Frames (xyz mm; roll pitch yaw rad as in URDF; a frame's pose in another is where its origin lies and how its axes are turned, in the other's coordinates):
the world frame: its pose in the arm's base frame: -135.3 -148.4 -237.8 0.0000 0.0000 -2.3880
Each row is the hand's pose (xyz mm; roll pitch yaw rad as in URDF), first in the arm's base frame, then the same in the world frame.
Working: the arm's base frame: its pose in the world frame: -200.2 -15.6 237.8 0.0000 0.0000 2.3880

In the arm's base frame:
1: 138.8 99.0 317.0 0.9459 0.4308 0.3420
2: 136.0 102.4 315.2 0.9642 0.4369 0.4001
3: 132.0 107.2 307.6 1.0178 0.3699 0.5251
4: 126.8 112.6 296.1 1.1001 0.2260 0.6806
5: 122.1 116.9 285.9 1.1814 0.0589 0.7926
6: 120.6 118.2 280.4 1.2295 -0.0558 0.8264
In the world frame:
1: -369.2 7.1 554.8 0.9459 0.4308 2.7300
2: -369.5 2.7 553.0 0.9642 0.4369 2.7881
3: -369.8 -3.5 545.4 1.0178 0.3699 2.9131
4: -369.7 -11.0 533.9 1.1001 0.2260 3.0686
5: -369.2 -17.3 523.7 1.1814 0.0589 -3.1026
6: -369.0 -19.3 518.2 1.2295 -0.0558 -3.0688

